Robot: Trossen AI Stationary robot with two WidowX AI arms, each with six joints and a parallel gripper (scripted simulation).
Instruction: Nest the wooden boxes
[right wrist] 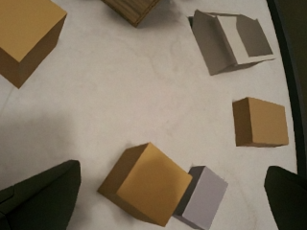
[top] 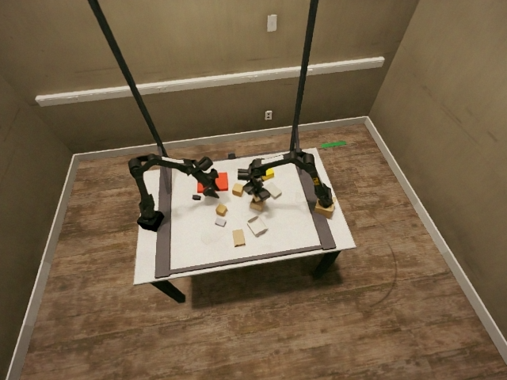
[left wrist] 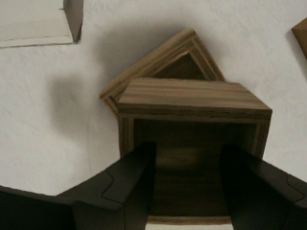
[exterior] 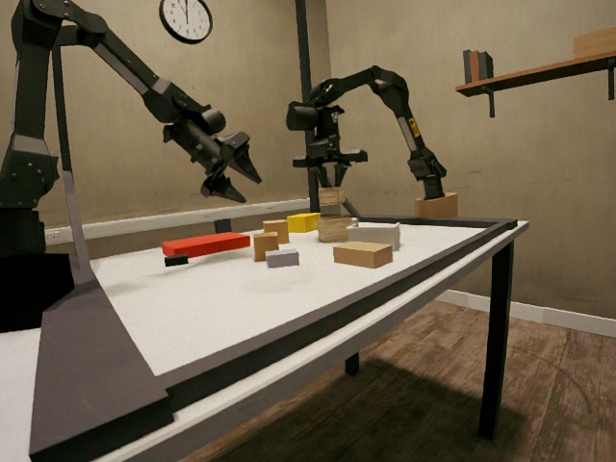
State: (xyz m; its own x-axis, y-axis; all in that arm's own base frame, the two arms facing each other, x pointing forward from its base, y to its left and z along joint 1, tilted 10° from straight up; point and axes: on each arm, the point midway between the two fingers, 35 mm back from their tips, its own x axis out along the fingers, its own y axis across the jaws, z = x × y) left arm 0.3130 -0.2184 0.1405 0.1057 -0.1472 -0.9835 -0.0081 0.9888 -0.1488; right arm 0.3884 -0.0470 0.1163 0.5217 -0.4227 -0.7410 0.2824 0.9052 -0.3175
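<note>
Now: the small open wooden box 50 mm below my left hand. Also, from my left hand: tan cube: 30 mm ahead, 220 mm to the right, 130 mm below; then flat tan block: 220 mm ahead, 130 mm to the right, 140 mm below; then pale block: 80 mm behind, 110 mm to the left, 140 mm below.
</note>
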